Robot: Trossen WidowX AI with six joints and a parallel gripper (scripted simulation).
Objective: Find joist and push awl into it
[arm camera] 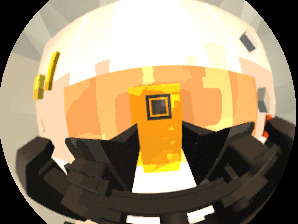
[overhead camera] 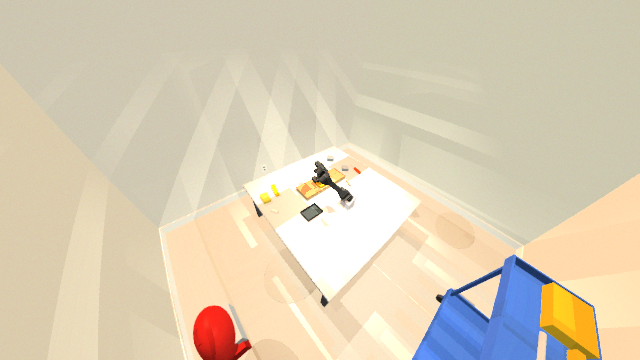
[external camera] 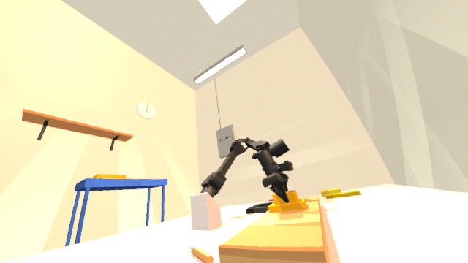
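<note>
Right now the dark tray is 220 mm behind my gripper tip, 270 mm to the left of it and 50 mm below it. The rest, counted from my gripper tip: awl: 200 mm behind, 260 mm to the right, 60 mm below; orange stud finder: 10 mm ahead, 20 mm above.
</note>
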